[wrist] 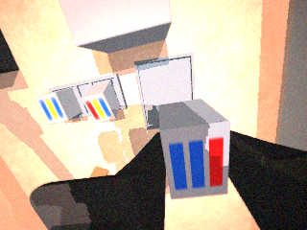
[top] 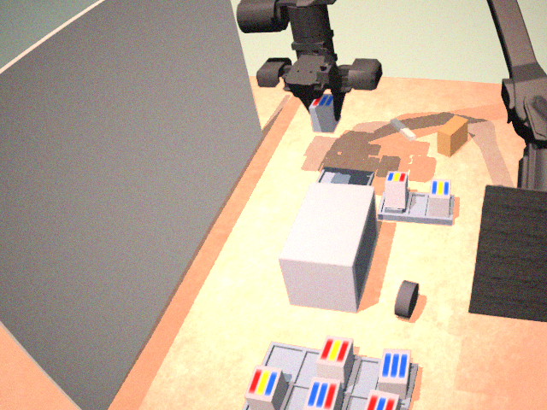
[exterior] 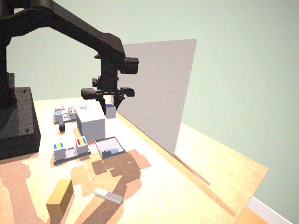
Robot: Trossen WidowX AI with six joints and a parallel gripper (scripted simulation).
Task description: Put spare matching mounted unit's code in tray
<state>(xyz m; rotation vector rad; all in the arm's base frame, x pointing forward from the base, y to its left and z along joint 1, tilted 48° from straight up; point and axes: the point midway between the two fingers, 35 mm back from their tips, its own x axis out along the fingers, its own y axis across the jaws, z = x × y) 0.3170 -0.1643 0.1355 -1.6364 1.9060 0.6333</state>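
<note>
Now: gripper tip 15 cm above the grey tray. From my gripper tip the other things lie so: rack: 14 cm behind, 3 cm to the left, 15 cm below; then mounted unit: 3 cm behind, 18 cm to the left, 11 cm below; then grey spare block: 2 cm above.
</note>
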